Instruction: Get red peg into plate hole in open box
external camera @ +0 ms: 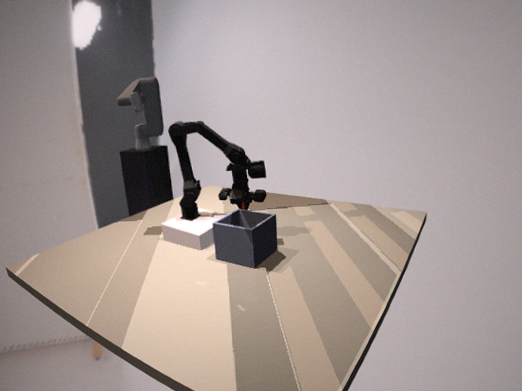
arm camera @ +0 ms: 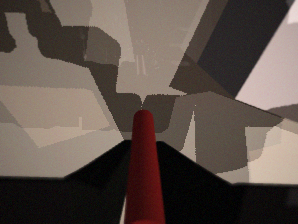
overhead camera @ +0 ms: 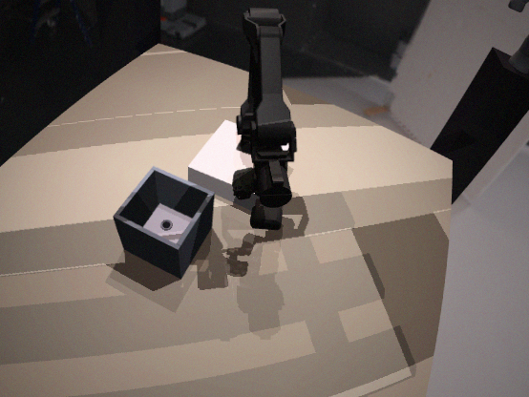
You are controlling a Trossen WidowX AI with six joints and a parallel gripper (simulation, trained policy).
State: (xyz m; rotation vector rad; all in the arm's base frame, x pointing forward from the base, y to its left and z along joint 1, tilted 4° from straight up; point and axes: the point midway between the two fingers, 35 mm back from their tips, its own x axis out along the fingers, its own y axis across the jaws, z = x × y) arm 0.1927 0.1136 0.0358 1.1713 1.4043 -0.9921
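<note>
Now: the pale plate 21 cm to the right of my gripper tip, 12 cm ahead of it and 3 cm below it. Round my gripper tip: red peg 1 cm above.
</note>
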